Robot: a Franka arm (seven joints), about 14 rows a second.
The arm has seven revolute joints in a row. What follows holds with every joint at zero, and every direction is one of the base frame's. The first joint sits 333 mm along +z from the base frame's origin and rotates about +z. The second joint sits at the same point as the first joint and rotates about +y. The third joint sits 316 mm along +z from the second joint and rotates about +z. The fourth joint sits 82.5 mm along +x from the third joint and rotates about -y. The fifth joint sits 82.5 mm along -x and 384 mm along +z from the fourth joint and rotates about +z. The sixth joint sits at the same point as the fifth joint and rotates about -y. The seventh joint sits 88 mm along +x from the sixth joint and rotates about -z. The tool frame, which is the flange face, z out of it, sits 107 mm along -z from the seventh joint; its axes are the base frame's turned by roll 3.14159, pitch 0 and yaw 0 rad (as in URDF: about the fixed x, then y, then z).
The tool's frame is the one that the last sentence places.
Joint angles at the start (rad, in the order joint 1, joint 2, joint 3, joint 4, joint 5, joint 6, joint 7):
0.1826, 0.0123, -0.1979, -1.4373, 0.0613, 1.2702, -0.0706
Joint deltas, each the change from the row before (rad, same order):
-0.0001, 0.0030, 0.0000, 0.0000, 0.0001, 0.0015, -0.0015
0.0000, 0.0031, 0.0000, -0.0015, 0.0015, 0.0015, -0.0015
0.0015, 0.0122, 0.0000, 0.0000, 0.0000, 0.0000, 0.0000
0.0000, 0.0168, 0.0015, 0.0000, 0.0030, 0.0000, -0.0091
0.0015, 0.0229, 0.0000, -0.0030, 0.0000, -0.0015, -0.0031
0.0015, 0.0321, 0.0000, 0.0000, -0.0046, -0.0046, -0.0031
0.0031, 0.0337, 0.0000, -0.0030, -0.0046, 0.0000, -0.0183
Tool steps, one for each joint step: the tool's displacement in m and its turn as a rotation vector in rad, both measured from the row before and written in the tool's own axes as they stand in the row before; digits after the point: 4 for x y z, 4 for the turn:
0.0014, 0.0000, 0.0012, -0.0003, -0.0015, -0.0012
0.0015, -0.0001, 0.0019, 0.0011, -0.0030, -0.0016
0.0050, -0.0008, 0.0056, -0.0015, -0.0122, -0.0004
0.0068, -0.0012, 0.0078, 0.0010, -0.0165, -0.0099
0.0092, -0.0006, 0.0120, -0.0020, -0.0273, -0.0022
0.0123, 0.0000, 0.0152, -0.0072, -0.0369, -0.0002
0.0137, -0.0008, 0.0168, -0.0075, -0.0371, -0.0167

